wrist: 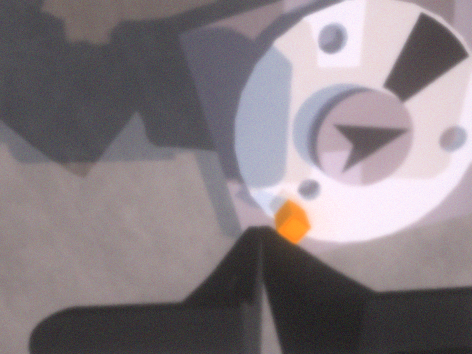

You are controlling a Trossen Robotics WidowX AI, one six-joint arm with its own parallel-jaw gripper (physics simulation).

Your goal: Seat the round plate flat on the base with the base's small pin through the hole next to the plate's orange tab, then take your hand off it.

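Places are measured from the arm's base along level axes (x ahead, y down, z left), in metres.
Pixels of known places: gripper, between the fingertips: [258, 236].
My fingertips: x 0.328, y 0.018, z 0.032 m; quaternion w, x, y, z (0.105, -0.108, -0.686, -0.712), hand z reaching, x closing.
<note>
Behind a point stands the place of what it marks.
The round white plate [350, 210] {x 0.285, y 0.043, z 0.050 m} lies on the mauve base [212, 82] {x 0.326, y 0.053, z -0.028 m}, around the base's central round boss [372, 162] {x 0.274, y 0.034, z 0.025 m}, which has a dark arrow mark. A pale crescent gap shows on the boss's left side. The orange tab [292, 222] {x 0.313, y 0.029, z 0.038 m} is at the plate's lower-left rim, with a small grey hole [309, 189] {x 0.299, y 0.053, z 0.037 m} next to it. I cannot tell whether the small pin is in that hole, nor whether the plate is fully flat. My gripper [258, 236] {x 0.328, y 0.018, z 0.032 m} is shut and empty. Its tips are just left of and below the tab in view; contact cannot be told.
The plate also has a dark wedge mark [425, 57] {x 0.243, y 0.040, z -0.008 m} and larger round holes at its top [332, 38] {x 0.272, y 0.053, z -0.027 m} and right [453, 138] {x 0.226, y 0.053, z 0.036 m}. Dark shadows fall across the base's left side and the grey-brown table [120, 225] {x 0.413, y 0.077, z 0.031 m}.
</note>
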